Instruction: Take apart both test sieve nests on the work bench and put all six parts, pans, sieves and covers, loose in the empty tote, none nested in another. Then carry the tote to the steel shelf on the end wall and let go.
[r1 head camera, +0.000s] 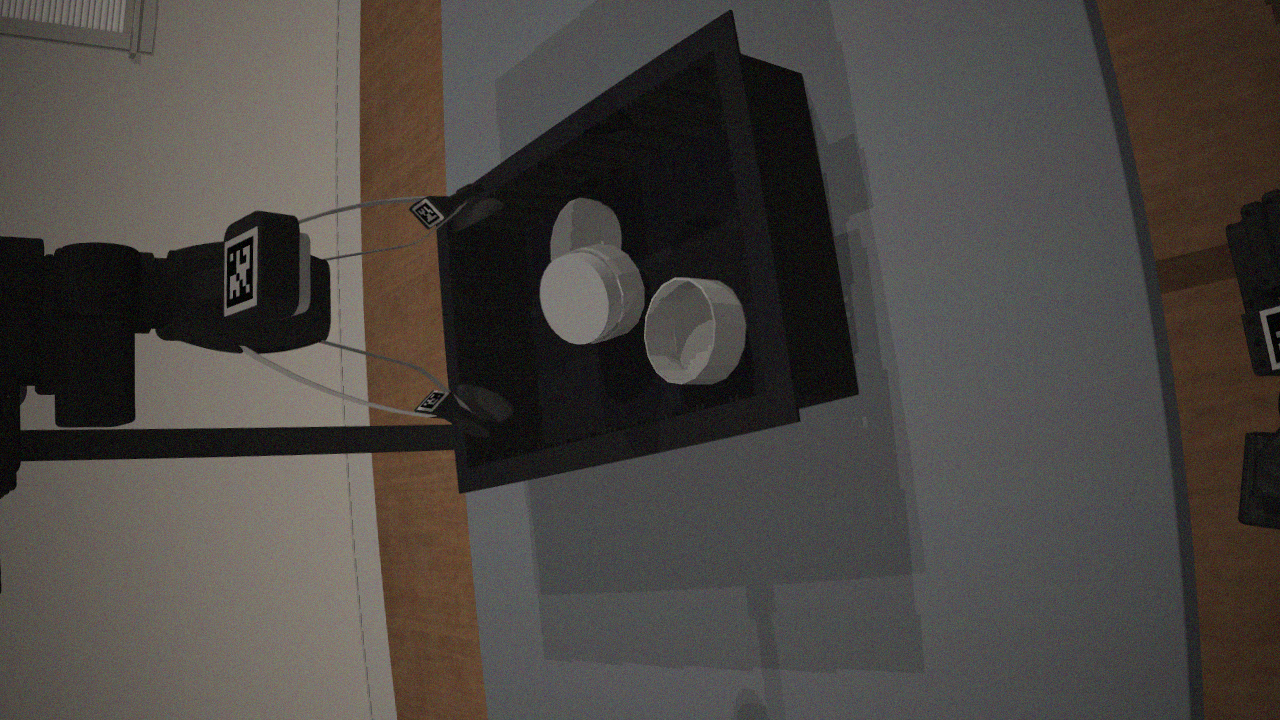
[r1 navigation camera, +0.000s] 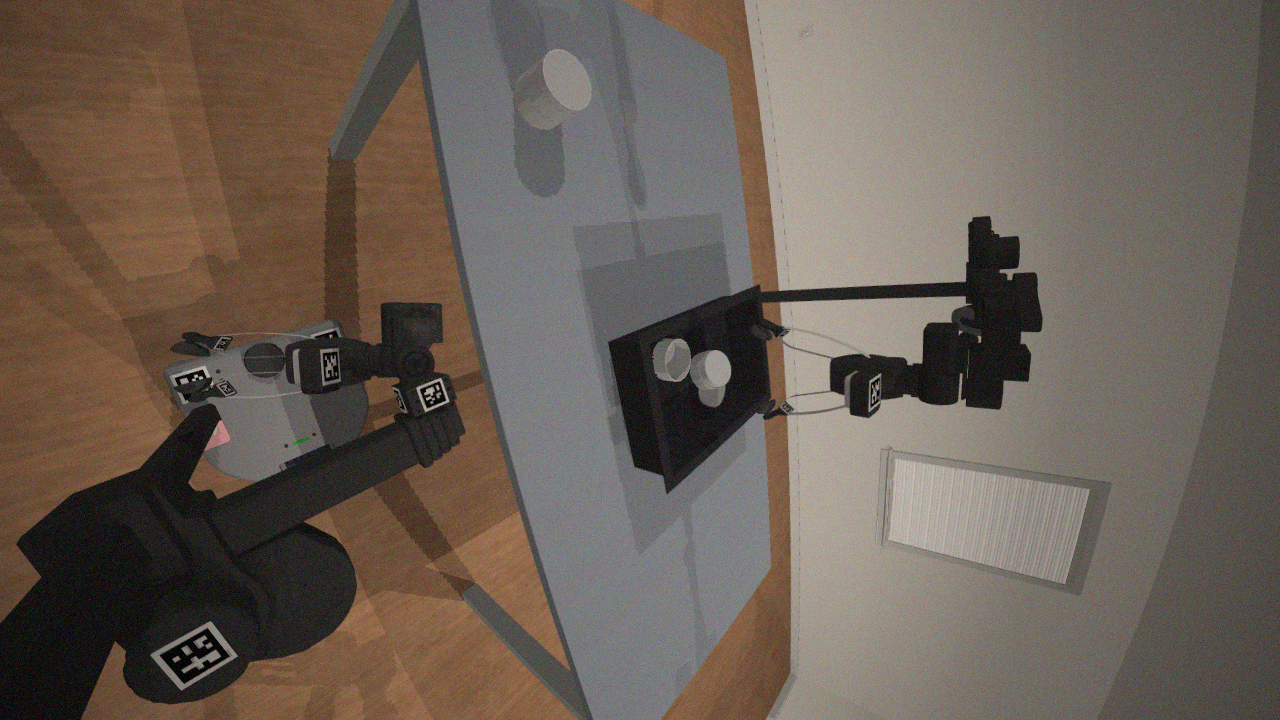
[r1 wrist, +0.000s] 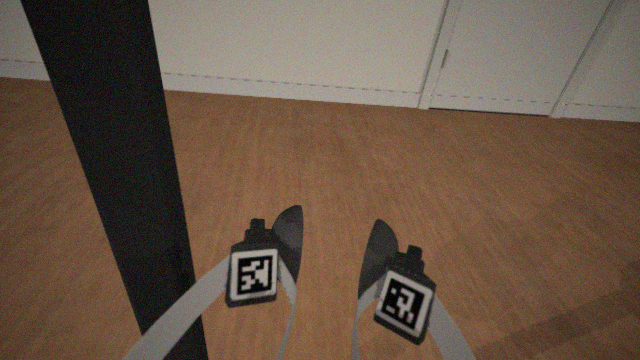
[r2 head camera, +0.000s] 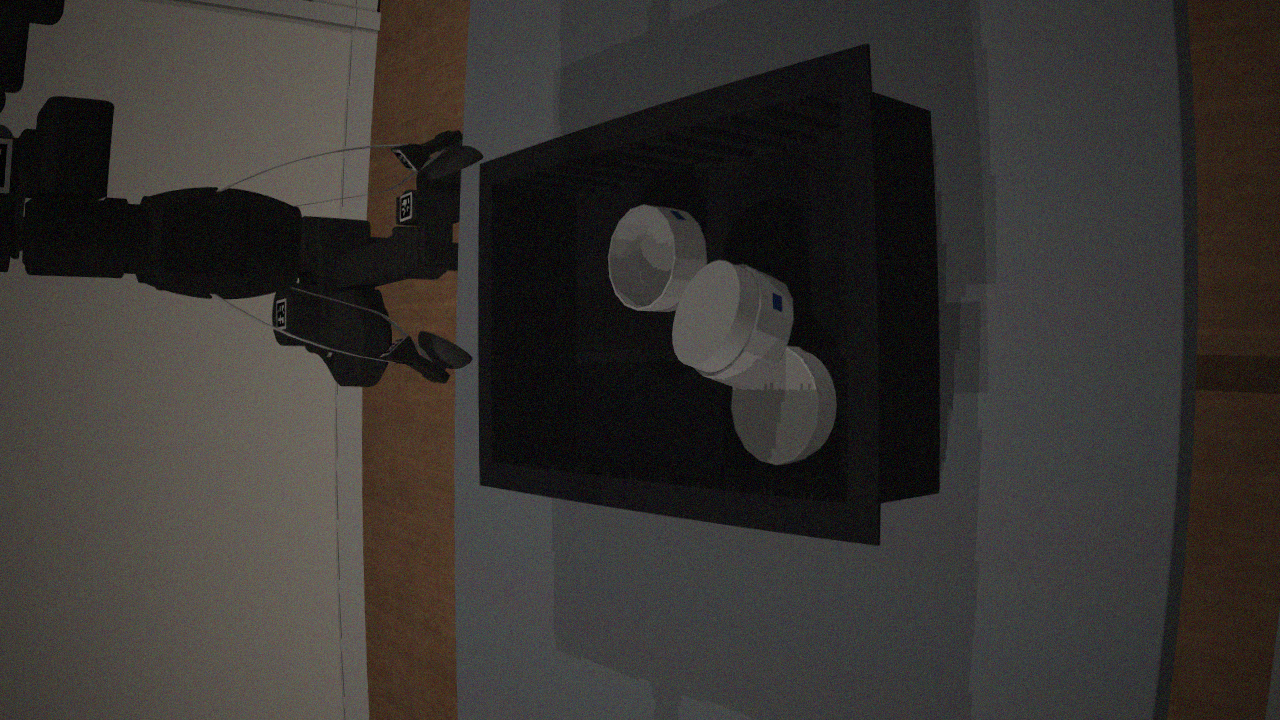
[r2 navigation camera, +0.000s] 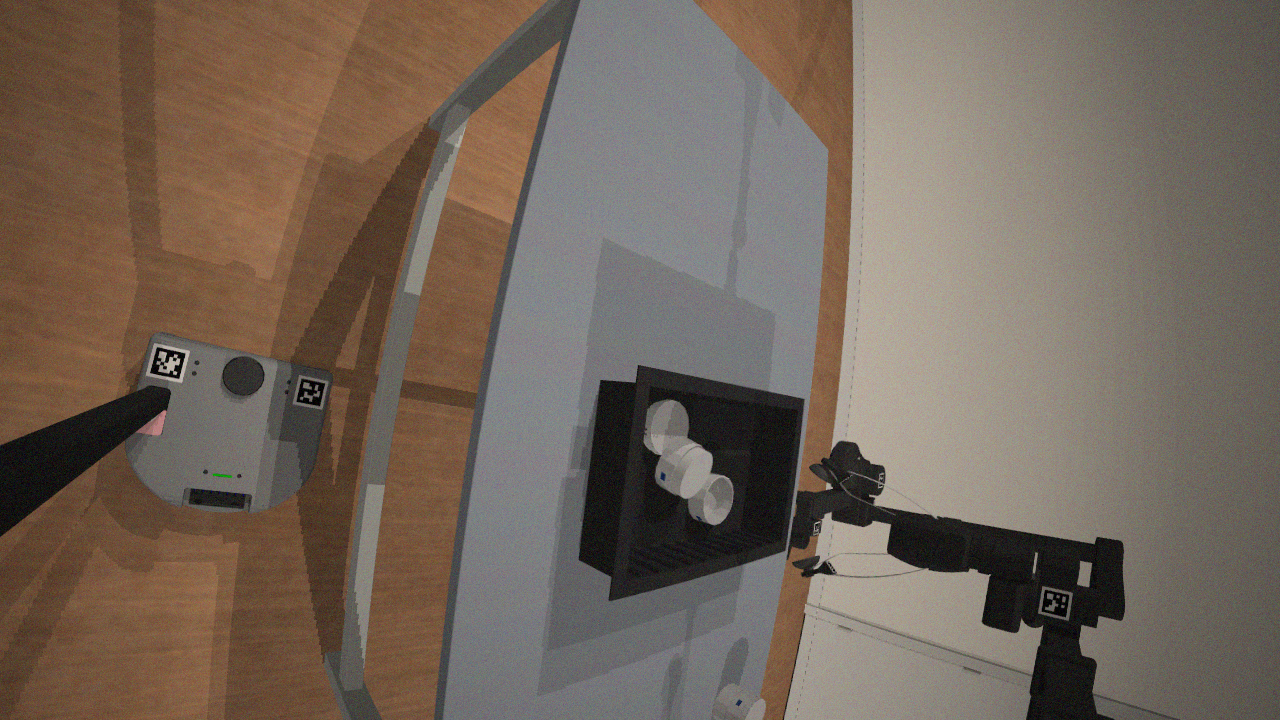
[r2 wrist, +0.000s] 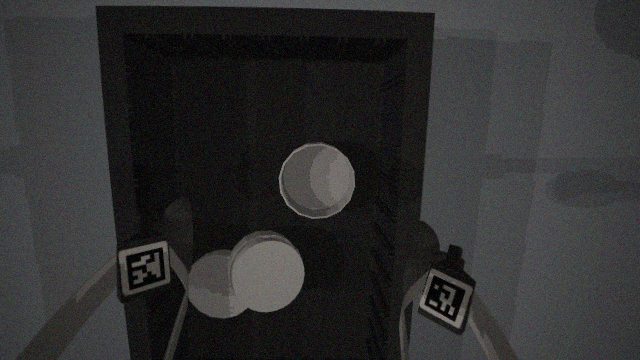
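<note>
The black tote (r1 head camera: 626, 447) (r1 navigation camera: 644, 402) (r2 head camera: 680, 497) (r2 wrist: 116, 100) sits on the bench. It holds a white open cup (r1 head camera: 693, 331) (r2 head camera: 657, 259) (r2 wrist: 317, 180), a flat-topped seamed piece (r1 head camera: 581, 295) (r2 head camera: 716, 317) (r2 wrist: 267, 275) resting against a paler round part (r1 head camera: 581, 228) (r2 head camera: 778, 416) (r2 wrist: 210, 287). Whether the seamed piece is two nested parts, I cannot tell. Another closed white nest (r1 navigation camera: 554, 89) (r2 navigation camera: 738, 702) stands outside. My r2 gripper (r1 head camera: 486, 307) (r1 navigation camera: 767, 368) (r2 head camera: 452, 255) (r2 navigation camera: 813, 517) (r2 wrist: 302, 227) is open above the tote, empty. My r1 gripper (r1 navigation camera: 191, 364) (r1 wrist: 332, 240) is open, empty, over its base.
The grey-blue bench (r1 head camera: 1029, 358) (r1 navigation camera: 501, 268) (r2 navigation camera: 572, 223) stands between the bases. The r1 base (r1 navigation camera: 331, 411) and r2 base (r2 navigation camera: 214, 420) are on the wooden floor. A dark mast (r1 wrist: 115, 150) is close beside the r1 gripper. The steel shelf does not show.
</note>
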